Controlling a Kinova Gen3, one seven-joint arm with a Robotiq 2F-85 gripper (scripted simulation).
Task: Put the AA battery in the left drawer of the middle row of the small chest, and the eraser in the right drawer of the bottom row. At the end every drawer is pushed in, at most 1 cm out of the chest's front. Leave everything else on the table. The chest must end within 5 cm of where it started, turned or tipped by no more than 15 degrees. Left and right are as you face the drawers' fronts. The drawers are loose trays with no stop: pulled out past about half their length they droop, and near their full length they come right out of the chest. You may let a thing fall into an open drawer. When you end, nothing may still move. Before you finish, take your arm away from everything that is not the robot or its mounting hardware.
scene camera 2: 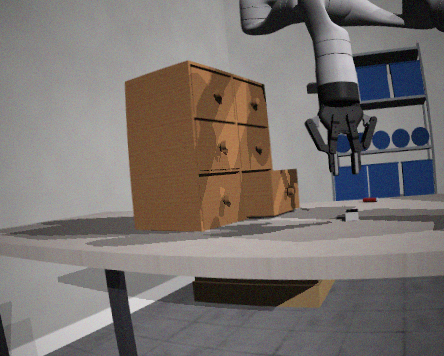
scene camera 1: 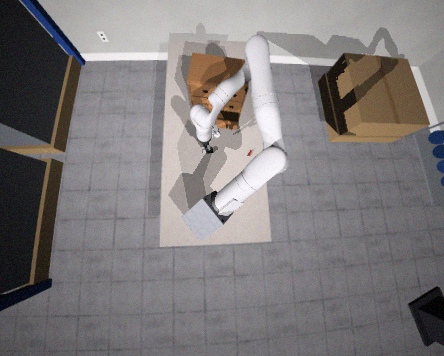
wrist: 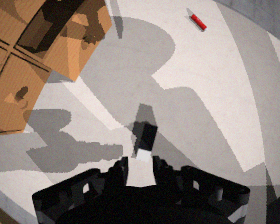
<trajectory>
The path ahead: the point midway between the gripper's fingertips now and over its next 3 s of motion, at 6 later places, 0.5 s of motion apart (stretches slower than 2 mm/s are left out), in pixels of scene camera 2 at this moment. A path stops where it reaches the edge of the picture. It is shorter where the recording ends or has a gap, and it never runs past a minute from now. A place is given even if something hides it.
The gripper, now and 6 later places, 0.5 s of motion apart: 345,175; 348,176; 349,177; 349,178; 348,182; 349,200; 351,206
</trajectory>
